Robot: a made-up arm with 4 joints.
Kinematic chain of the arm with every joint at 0, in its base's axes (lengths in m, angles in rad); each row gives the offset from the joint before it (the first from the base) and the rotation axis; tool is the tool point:
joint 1: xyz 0 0 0.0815 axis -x
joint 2: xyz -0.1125 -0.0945 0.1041 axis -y
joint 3: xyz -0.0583 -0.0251 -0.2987 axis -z
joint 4: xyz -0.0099 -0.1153 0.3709 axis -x
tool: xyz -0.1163 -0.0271 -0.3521
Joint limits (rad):
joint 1: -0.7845..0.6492
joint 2: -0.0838..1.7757
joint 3: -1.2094..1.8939
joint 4: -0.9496..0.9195
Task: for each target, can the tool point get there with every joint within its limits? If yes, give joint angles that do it. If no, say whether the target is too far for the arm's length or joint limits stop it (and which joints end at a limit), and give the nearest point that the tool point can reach.
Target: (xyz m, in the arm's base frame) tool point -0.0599 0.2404 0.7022
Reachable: no: joint limits stop it (at a limit: joint 1, joint 2, joint 3, joint 4) | nearest point -0.0527 -0.0606 0.6356 | short by 0.308 m
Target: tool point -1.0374 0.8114 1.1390
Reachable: no: too far | nearest point -0.5298 0.0805 0.1864 | short by 1.304 m
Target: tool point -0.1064 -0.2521 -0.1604
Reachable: yes | joints -0.0439 0.5988 -0.0058 -0.0006
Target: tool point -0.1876 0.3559 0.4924
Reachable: no: joint limits stop it (at a limit: joint 1, joint 2, joint 3, joint 4) | nearest point 0.0128 0.1191 0.3199 | short by 0.355 m
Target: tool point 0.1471 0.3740 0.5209
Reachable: no: joint limits stop it (at a limit: joint 1, joint 2, joint 3, joint 4) | nearest point 0.0128 0.1191 0.3199 | short by 0.351 m
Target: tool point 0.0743 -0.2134 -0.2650
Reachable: yes | joints -0.4404 1.4408 0.4331 0.4804
